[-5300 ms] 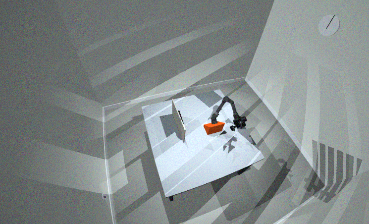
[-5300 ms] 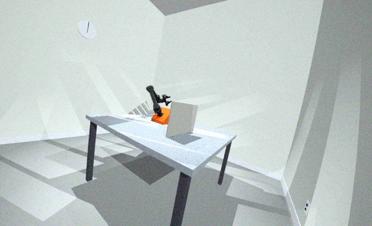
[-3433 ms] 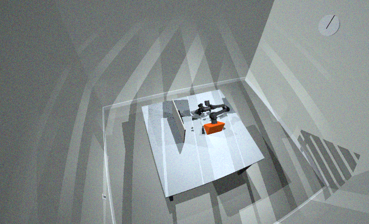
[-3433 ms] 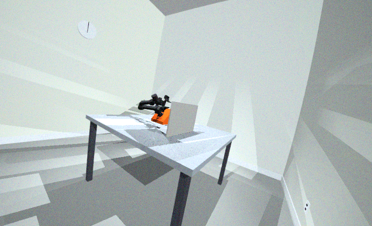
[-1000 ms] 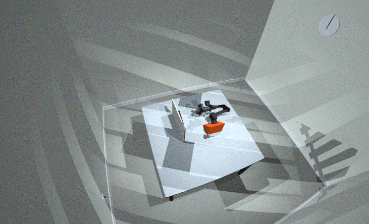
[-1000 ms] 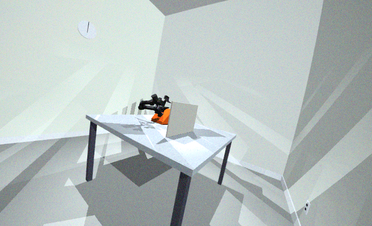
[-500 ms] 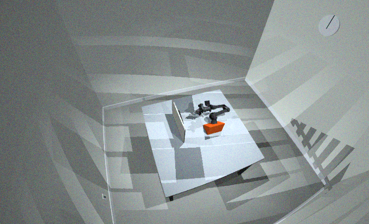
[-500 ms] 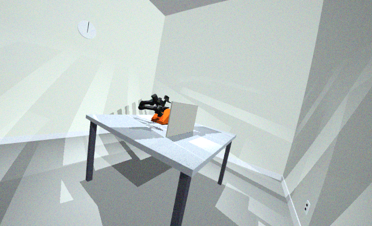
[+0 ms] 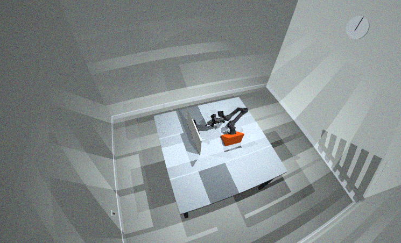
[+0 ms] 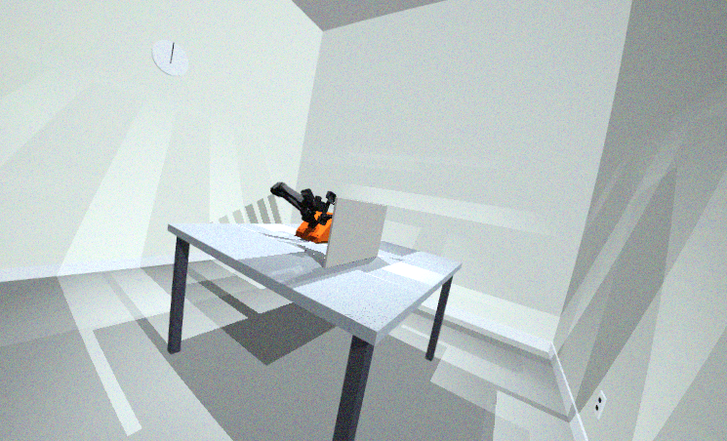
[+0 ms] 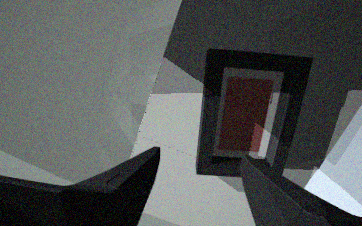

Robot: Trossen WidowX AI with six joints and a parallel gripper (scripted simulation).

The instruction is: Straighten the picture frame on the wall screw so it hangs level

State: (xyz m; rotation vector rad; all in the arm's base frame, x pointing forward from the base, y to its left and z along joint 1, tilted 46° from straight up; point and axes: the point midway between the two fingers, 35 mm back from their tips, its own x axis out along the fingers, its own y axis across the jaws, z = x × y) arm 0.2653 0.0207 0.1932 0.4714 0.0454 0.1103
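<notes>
My gripper tip is now 140 mm short of the picture frame and 70 mm above it. From my gripper tip the other things lie so: wall panel (150 mm ahead, 80 mm below, 20 mm to the left).
</notes>
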